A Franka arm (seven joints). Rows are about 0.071 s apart.
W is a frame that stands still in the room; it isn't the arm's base.
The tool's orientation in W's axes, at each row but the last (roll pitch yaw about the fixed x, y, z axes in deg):
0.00, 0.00, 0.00
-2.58, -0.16, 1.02
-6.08, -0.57, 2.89
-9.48, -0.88, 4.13
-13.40, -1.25, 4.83
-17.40, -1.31, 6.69
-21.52, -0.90, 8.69
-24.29, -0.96, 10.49
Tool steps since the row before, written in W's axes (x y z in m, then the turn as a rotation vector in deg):
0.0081, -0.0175, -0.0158, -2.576, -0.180, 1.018
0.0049, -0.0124, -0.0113, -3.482, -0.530, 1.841
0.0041, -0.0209, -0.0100, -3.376, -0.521, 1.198
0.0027, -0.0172, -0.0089, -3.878, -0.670, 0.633
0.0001, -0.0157, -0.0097, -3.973, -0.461, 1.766
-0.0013, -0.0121, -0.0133, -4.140, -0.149, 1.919
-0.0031, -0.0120, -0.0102, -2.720, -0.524, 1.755
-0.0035, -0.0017, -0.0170, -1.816, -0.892, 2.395
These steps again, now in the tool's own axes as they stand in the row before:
0.0081, -0.0175, -0.0158, -2.576, -0.180, 1.018
0.0046, -0.0120, -0.0119, -3.486, -0.551, 1.828
0.0029, -0.0199, -0.0122, -3.386, -0.479, 1.188
0.0013, -0.0156, -0.0117, -3.906, -0.498, 0.620
-0.0014, -0.0130, -0.0130, -3.958, -0.551, 1.773
-0.0030, -0.0074, -0.0162, -4.084, -0.283, 2.021
-0.0050, -0.0069, -0.0136, -2.740, -0.759, 1.634
-0.0040, 0.0060, -0.0159, -1.908, -1.497, 1.988

